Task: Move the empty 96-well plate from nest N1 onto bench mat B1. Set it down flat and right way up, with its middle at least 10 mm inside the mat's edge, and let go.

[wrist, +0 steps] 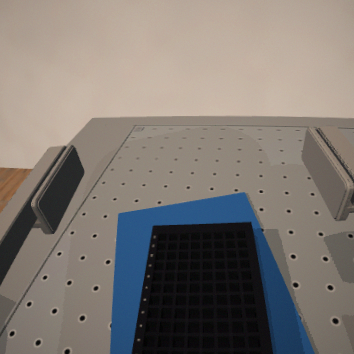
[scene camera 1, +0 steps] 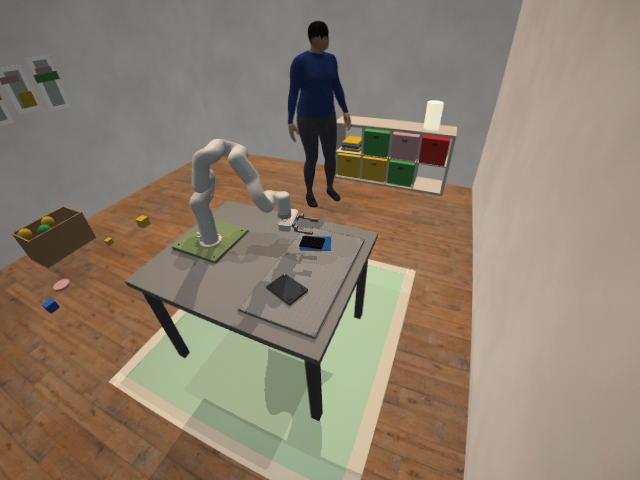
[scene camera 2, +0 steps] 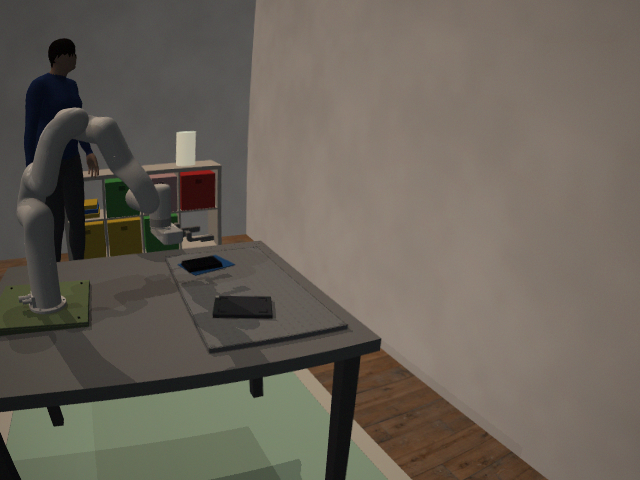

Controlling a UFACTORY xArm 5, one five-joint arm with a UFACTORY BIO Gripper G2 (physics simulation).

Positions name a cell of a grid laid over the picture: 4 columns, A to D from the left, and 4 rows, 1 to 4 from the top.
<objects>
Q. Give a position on a dark grey nest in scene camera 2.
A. B3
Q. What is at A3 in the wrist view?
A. My gripper.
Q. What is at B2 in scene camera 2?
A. My gripper.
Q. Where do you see a black 96-well plate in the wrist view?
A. At C4
</objects>
